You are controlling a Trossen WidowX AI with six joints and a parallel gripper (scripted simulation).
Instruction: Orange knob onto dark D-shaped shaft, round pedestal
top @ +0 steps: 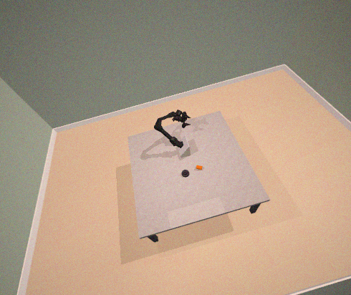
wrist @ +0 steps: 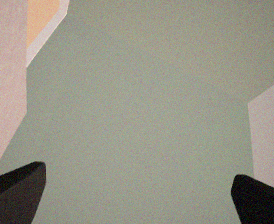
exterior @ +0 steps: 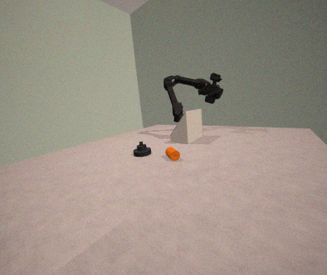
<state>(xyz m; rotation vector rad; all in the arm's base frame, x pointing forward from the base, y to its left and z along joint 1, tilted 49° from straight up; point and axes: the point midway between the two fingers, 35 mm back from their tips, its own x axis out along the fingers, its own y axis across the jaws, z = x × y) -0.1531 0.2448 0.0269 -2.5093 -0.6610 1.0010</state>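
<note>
My gripper tip is 45 cm short of the orange knob, 5 cm to the left of it and 28 cm above it. From my gripper tip the other things lie so: dark round pedestal (47 cm ahead, 21 cm to the right, 27 cm below).
</note>
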